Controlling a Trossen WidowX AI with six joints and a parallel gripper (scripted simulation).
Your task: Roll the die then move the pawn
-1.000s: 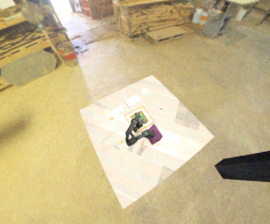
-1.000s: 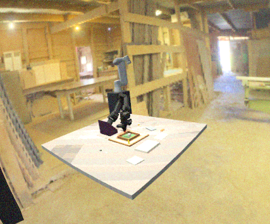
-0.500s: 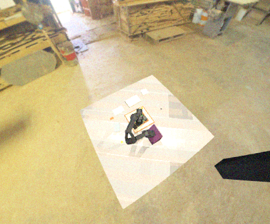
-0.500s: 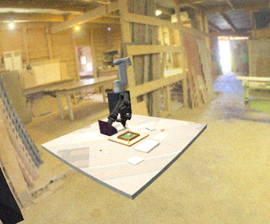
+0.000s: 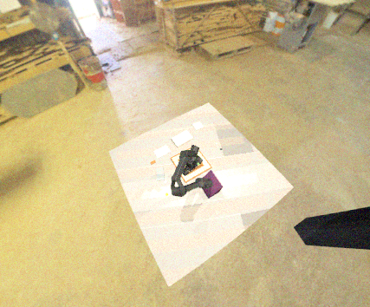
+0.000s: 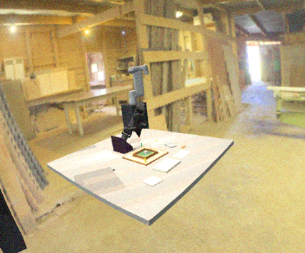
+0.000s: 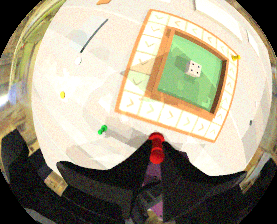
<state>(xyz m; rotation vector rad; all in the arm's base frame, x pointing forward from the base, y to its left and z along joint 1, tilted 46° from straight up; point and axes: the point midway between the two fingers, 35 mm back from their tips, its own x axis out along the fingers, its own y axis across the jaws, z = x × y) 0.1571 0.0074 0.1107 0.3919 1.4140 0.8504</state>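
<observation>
My gripper tip is 120 mm above the white die, 110 mm short of it and 40 mm to the left of it. From my gripper tip the other things lie so: red pawn 10 mm above; then green pawn 130 mm below, 100 mm behind, 90 mm to the left; then green tray 140 mm below, 120 mm ahead, 50 mm to the right.
</observation>
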